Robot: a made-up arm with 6 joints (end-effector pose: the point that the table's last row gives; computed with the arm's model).
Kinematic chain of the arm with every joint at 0, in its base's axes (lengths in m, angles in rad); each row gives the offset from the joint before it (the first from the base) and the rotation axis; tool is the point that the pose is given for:
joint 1: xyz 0 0 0.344 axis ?
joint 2: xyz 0 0 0 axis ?
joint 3: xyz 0 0 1.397 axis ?
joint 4: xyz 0 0 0 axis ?
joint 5: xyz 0.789 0 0 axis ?
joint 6: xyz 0 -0.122 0 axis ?
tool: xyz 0 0 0
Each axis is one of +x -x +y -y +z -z.
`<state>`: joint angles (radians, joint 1 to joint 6).
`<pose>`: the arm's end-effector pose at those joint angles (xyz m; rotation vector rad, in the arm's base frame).
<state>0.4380 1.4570 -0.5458 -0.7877 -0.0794 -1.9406</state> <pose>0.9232 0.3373 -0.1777 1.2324 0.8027 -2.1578</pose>
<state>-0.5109 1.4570 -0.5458 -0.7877 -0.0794 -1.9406</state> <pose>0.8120 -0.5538 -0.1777 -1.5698 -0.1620 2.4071</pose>
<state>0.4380 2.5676 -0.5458 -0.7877 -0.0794 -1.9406</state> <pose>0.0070 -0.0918 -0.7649 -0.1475 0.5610 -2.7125</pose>
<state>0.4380 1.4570 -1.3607 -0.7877 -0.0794 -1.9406</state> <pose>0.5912 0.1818 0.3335 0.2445 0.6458 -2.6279</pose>
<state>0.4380 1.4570 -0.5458 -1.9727 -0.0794 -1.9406</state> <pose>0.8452 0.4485 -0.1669 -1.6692 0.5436 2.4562</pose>
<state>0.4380 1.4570 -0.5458 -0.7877 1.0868 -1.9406</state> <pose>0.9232 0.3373 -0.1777 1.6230 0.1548 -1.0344</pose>
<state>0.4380 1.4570 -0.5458 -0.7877 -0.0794 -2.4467</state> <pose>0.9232 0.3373 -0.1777 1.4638 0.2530 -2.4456</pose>
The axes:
joint 1: +z
joint 2: +y
joint 3: -y
joint 4: -x
joint 5: -y
joint 6: -x

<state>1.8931 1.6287 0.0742 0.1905 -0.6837 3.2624</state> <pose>-0.3395 1.3949 -0.5254 0.3750 0.8673 -0.9261</pose>
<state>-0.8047 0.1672 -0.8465 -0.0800 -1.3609 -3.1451</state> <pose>0.3571 -0.5465 1.0467 -0.8755 0.3580 2.1176</pose>
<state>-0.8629 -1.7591 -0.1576 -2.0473 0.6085 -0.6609</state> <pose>-0.7951 1.0150 0.8744 1.6333 -1.6970 1.3839</pose>
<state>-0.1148 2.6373 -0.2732 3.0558 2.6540 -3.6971</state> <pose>-0.0761 0.1311 -1.0700 0.4032 -0.7167 0.1012</pose>
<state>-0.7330 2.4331 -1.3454 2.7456 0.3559 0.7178</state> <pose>0.2587 -0.0814 -0.2854 0.9278 -0.6762 1.9049</pose>
